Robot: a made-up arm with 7 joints.
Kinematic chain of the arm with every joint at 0, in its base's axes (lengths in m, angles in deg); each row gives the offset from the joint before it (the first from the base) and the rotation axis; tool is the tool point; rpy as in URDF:
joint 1: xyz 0 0 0.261 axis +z
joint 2: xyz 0 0 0 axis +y
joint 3: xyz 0 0 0.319 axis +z
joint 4: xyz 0.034 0 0 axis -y
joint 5: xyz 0.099 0 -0.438 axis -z
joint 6: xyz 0 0 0 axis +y
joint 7: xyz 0.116 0 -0.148 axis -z
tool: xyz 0 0 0 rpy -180 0 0
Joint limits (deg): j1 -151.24..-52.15 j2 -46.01..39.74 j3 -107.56..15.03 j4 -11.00..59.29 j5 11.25..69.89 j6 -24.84..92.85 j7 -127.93..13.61
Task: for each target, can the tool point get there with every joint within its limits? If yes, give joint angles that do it. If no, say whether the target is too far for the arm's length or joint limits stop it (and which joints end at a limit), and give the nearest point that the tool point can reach.
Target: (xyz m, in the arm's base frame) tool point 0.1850 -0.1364 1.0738
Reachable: no: joint limits stop it (at a limit: joint 1, joint 2, joint 4, joint 5, joint 6) | nearest point 0.1815 -0.1486 0.8981 | short by 0.176 m
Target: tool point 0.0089 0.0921 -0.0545
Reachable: yes | joints -114.27 33.22 -12.57 -3.37 43.81 34.86 -104.95
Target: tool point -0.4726 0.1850 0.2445
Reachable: yes | joints -93.75 14.43 -92.54 35.21 64.76 -8.29 -98.16
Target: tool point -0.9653 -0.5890 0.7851
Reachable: no: too far | nearest point -0.5279 -0.3221 0.5476 | short by 0.565 m
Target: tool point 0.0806 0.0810 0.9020
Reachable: no: joint limits stop it (at a limit: joint 1, joint 2, joint 3, joint 4, joint 5, joint 6) | nearest point 0.2373 -0.0953 0.8899 | short by 0.236 m
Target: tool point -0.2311 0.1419 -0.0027
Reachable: yes | joints -129.18 6.61 -60.70 9.27 62.91 11.90 -56.30
